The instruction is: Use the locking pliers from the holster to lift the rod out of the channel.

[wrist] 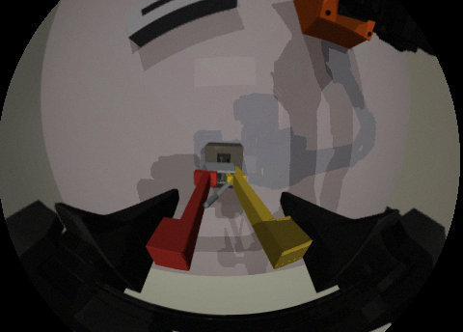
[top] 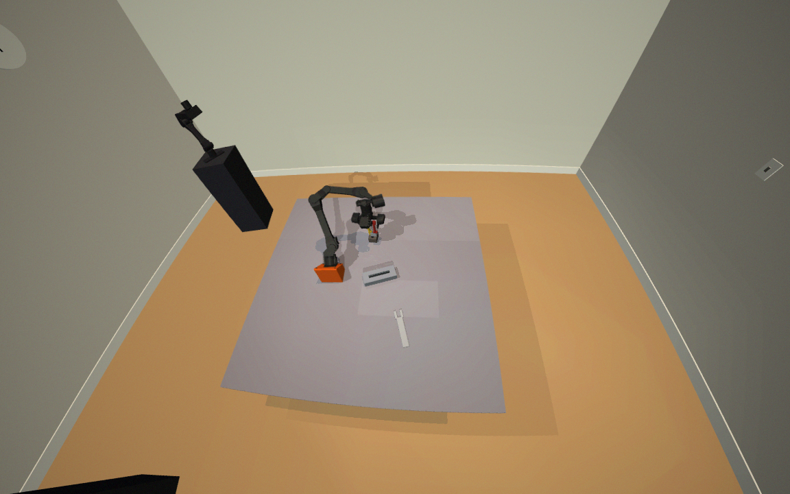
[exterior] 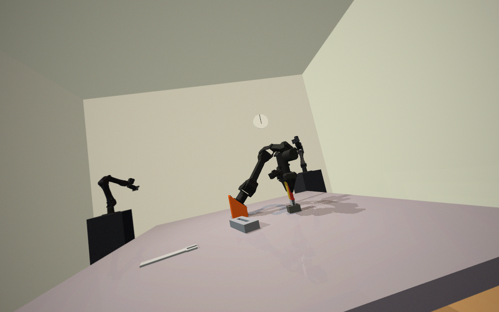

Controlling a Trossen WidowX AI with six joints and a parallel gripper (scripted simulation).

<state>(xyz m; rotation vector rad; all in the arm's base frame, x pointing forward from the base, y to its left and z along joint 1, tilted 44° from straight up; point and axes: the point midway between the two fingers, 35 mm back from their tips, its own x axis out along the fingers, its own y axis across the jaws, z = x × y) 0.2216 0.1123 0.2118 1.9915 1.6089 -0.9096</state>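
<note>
Right now the yellow handle is 2 cm behind my gripper tip. The rest, counted from my gripper tip: brown holster 1 cm ahead, 9 cm below; dark rod 3 cm ahead, 28 cm to the right, 9 cm below; grey channel block 3 cm ahead, 28 cm to the right, 8 cm below.
</note>
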